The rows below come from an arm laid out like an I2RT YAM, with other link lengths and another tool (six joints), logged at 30 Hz.
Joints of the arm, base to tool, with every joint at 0 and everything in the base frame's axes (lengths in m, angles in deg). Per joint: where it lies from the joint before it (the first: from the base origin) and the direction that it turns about. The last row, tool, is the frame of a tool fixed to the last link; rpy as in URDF.
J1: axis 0 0 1 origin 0 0 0.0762
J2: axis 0 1 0 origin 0.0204 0.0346 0.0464
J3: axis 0 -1 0 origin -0.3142 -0.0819 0
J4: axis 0 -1 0 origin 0.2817 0.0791 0.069
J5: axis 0 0 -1 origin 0.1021 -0.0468 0.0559
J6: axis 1 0 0 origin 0.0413 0 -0.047
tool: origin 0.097 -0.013 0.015 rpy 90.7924 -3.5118 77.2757
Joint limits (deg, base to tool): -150..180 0..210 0..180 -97..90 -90..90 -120..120
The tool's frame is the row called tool.
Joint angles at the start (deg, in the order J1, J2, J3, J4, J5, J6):
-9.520, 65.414, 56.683, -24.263, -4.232, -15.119
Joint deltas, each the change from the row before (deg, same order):
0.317, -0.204, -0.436, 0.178, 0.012, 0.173
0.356, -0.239, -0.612, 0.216, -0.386, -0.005
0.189, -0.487, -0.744, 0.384, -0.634, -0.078
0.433, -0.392, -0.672, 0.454, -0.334, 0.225
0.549, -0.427, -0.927, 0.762, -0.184, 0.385
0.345, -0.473, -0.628, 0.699, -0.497, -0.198
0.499, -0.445, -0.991, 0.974, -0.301, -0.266
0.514, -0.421, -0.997, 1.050, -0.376, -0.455
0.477, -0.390, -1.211, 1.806, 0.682, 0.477
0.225, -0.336, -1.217, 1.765, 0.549, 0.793
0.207, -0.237, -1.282, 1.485, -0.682, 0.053
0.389, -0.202, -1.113, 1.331, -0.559, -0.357
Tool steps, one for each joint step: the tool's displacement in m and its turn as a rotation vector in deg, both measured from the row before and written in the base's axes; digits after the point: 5 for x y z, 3 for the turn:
-0.00060, 0.00223, -0.00187, 0.147, 0.043, 0.213
-0.00072, 0.00354, -0.00302, 0.229, 0.122, 0.682
-0.00160, 0.00313, -0.00193, 0.258, -0.175, 0.762
-0.00091, 0.00386, -0.00171, 0.343, -0.205, 0.591
-0.00081, 0.00420, -0.00261, 0.387, -0.280, 0.496
-0.00076, 0.00372, 0.00018, 0.025, -0.573, 0.870
-0.00067, 0.00428, -0.00218, -0.121, -0.446, 0.894
-0.00051, 0.00459, -0.00207, -0.249, -0.502, 1.070
0.00021, 0.00139, -0.00148, -0.040, -0.931, -0.351
-0.00003, -0.00006, -0.00205, 0.330, -0.839, -0.643
-0.00017, 0.00305, -0.00417, 0.334, -0.469, 0.777
-0.00001, 0.00408, -0.00341, -0.085, -0.456, 1.050

